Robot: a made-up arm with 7 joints. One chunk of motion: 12 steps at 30 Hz.
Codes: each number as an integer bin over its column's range. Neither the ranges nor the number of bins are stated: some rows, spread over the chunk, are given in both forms.
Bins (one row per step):
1: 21 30 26 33 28 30
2: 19 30 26 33 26 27
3: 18 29 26 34 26 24
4: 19 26 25 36 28 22
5: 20 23 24 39 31 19
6: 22 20 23 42 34 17
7: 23 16 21 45 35 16
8: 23 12 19 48 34 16
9: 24 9 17 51 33 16
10: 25 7 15 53 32 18
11: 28 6 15 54 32 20
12: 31 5 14 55 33 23
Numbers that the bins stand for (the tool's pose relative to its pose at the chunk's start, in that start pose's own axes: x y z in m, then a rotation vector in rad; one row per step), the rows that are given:
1: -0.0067 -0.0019 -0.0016 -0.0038 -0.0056 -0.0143
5: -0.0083 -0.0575 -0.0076 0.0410 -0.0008 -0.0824
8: -0.0035 -0.1448 -0.0227 0.1081 0.0040 -0.1010
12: 0.0092 -0.2003 -0.0378 0.1603 0.0024 -0.0576
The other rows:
2: -0.0098 -0.0019 -0.0016 -0.0038 -0.0087 -0.0329
3: -0.0114 -0.0098 -0.0016 0.0037 -0.0087 -0.0514
4: -0.0098 -0.0337 -0.0046 0.0186 -0.0056 -0.0638
6: -0.0051 -0.0813 -0.0106 0.0633 0.0040 -0.0948
7: -0.0035 -0.1130 -0.0167 0.0857 0.0056 -0.1010
9: -0.0019 -0.1686 -0.0287 0.1305 0.0024 -0.1010
10: -0.0003 -0.1844 -0.0348 0.1454 0.0008 -0.0886
11: 0.0044 -0.1924 -0.0348 0.1529 0.0008 -0.0762

